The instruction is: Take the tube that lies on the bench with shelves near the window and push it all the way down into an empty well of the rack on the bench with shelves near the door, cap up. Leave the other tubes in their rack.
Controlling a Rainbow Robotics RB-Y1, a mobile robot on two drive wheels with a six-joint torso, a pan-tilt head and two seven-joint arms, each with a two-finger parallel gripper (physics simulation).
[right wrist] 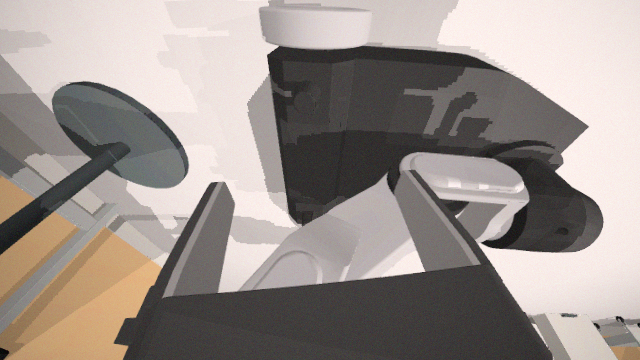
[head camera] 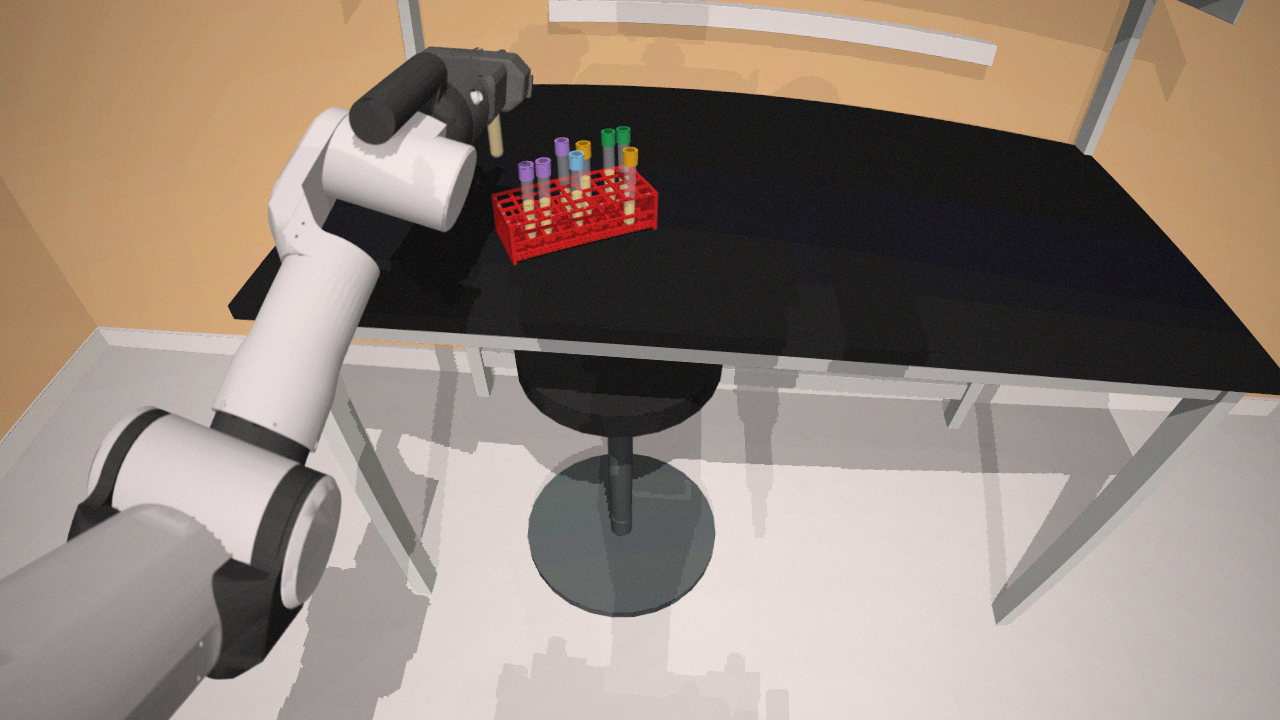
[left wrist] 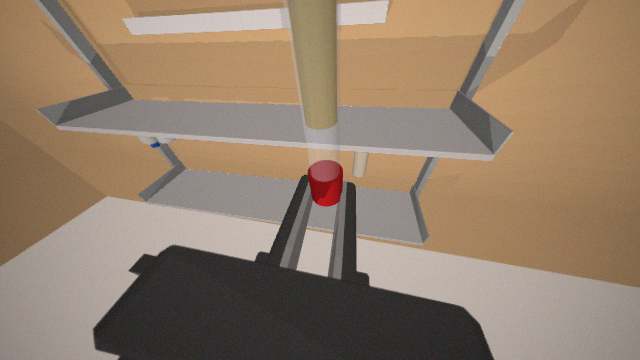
Labels:
left gripper: head camera 490,56; left wrist 327,188; not seen in the right wrist view (out of frame)
right gripper: right wrist 316,187; not seen in the head camera view (out of frame); not seen in the left wrist view (out of frame)
red rack: head camera 606,221; not seen in the right wrist view (out of frame); not seen in the left wrist view (out of frame)

